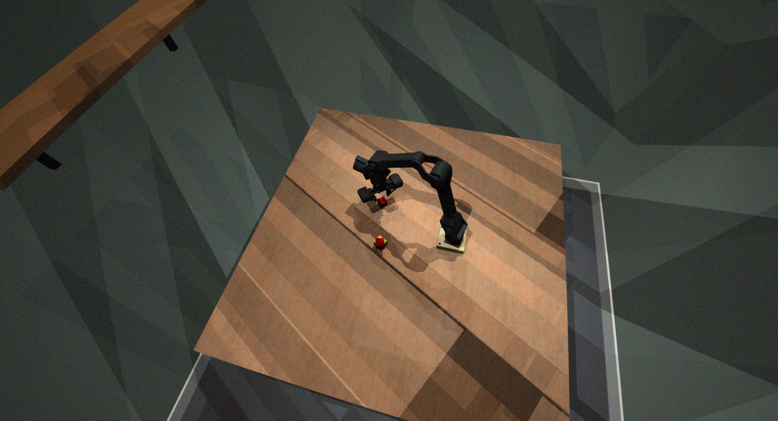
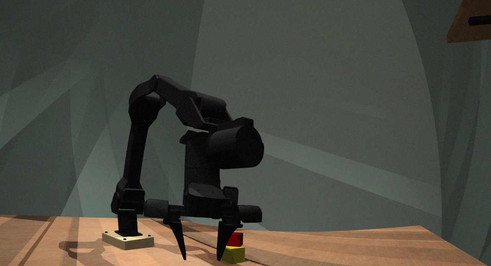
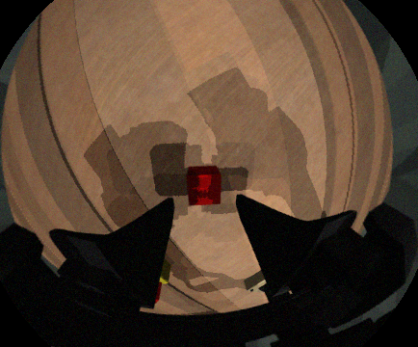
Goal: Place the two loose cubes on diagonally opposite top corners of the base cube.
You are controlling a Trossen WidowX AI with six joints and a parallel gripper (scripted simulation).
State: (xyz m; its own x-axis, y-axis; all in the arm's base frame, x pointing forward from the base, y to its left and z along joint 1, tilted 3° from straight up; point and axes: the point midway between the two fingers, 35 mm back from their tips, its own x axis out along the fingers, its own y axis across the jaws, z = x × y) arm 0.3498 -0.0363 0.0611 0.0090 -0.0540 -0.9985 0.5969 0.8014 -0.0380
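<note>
Now: the yellow cube 18 cm to the left of my gripper tip, 8 cm behind it and 3 cm below it.
</note>
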